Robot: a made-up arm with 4 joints. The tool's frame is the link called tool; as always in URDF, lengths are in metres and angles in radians. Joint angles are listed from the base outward.
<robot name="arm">
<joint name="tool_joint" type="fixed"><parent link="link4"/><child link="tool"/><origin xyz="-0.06 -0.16 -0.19" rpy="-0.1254 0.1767 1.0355"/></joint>
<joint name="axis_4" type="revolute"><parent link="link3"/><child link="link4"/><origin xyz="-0.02 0.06 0.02" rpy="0 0 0"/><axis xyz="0.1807 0.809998 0.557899"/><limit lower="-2.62" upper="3.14"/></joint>
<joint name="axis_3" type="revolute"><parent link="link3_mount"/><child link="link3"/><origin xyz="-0.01 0.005 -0.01" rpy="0 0 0"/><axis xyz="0.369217 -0.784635 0.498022"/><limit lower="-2.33" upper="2.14"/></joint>
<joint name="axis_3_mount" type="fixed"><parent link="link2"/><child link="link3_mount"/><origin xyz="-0.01 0.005 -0.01" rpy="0 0 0"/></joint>
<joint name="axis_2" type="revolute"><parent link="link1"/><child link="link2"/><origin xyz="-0.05 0.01 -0.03" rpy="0 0 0"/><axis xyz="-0.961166 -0.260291 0.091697"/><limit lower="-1.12" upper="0.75"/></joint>
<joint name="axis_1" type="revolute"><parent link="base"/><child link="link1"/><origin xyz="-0.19 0.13 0.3" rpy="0 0 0"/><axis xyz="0.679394 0.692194 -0.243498"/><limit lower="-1.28" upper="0.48"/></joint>
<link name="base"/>
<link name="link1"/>
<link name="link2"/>
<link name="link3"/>
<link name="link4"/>
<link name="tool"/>
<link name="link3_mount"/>
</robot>
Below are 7 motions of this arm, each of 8 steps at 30 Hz.
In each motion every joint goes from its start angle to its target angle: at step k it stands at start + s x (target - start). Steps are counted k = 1, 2, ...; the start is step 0. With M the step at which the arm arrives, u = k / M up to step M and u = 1 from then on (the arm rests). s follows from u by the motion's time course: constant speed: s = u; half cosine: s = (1 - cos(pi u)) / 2; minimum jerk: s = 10 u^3 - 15 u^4 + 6 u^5.
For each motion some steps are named. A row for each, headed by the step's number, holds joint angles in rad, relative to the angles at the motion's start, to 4 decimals.
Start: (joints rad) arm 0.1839 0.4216 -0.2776 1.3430
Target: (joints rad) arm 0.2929 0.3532 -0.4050 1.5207
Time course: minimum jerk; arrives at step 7
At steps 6, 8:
6: 0.1065 -0.0668 -0.1244 0.1736
8: 0.1090 -0.0684 -0.1274 0.1777

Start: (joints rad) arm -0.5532 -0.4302 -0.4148 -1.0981
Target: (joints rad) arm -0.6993 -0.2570 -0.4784 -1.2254
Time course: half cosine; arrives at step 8
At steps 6, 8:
6: -0.1247 0.1478 -0.0543 -0.1087
8: -0.1461 0.1732 -0.0636 -0.1273

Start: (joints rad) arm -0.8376 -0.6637 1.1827 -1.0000
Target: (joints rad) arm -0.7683 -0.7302 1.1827 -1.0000
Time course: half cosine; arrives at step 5
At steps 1, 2, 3, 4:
1: 0.0066 -0.0064 0.0000 0.0000
2: 0.0239 -0.0230 0.0000 0.0000
3: 0.0454 -0.0435 0.0000 0.0000
4: 0.0627 -0.0601 0.0000 0.0000

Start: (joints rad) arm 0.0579 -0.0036 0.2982 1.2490
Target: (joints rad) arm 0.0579 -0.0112 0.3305 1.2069
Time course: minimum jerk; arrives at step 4
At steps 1, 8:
1: 0.0000 -0.0008 0.0033 -0.0044
8: 0.0000 -0.0076 0.0323 -0.0421

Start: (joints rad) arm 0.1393 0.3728 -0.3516 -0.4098
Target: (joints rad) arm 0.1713 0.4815 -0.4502 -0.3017
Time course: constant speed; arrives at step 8
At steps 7, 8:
7: 0.0280 0.0951 -0.0863 0.0946
8: 0.0320 0.1087 -0.0986 0.1081

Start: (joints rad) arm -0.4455 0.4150 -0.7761 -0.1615
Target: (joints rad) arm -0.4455 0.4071 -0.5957 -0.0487
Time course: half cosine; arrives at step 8
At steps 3, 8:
3: 0.0000 -0.0024 0.0557 0.0348
8: 0.0000 -0.0079 0.1804 0.1128

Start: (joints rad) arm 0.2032 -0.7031 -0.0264 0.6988
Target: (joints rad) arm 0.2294 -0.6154 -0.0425 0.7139
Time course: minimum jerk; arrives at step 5
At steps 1, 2, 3, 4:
1: 0.0015 0.0051 -0.0009 0.0009
2: 0.0083 0.0278 -0.0051 0.0048
3: 0.0179 0.0599 -0.0110 0.0103
4: 0.0247 0.0826 -0.0152 0.0142

